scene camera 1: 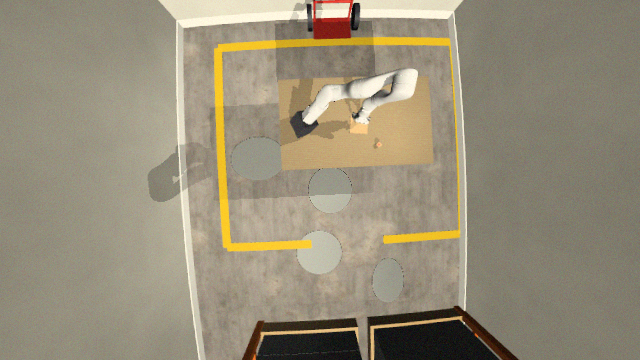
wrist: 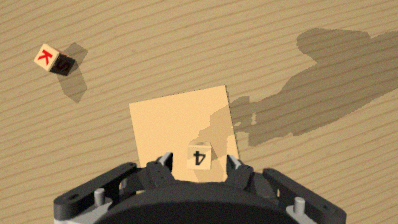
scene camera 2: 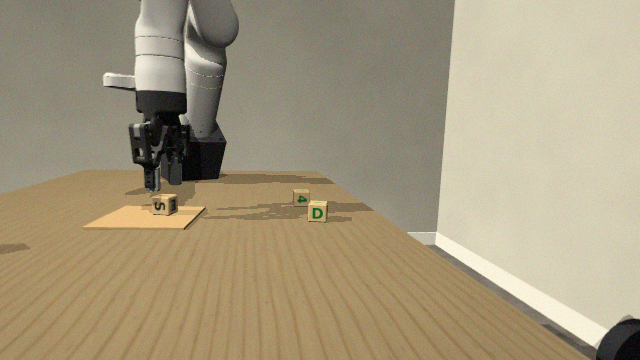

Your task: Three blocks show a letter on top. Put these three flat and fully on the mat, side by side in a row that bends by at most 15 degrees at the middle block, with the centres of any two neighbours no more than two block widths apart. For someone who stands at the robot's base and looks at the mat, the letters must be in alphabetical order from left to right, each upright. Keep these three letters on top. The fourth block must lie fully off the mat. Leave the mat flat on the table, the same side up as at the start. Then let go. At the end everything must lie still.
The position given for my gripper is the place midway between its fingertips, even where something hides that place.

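My gripper [scene camera 2: 164,187], also in the wrist view [wrist: 199,162]. A tan mat [scene camera 2: 128,217], also in the wrist view [wrist: 167,124].
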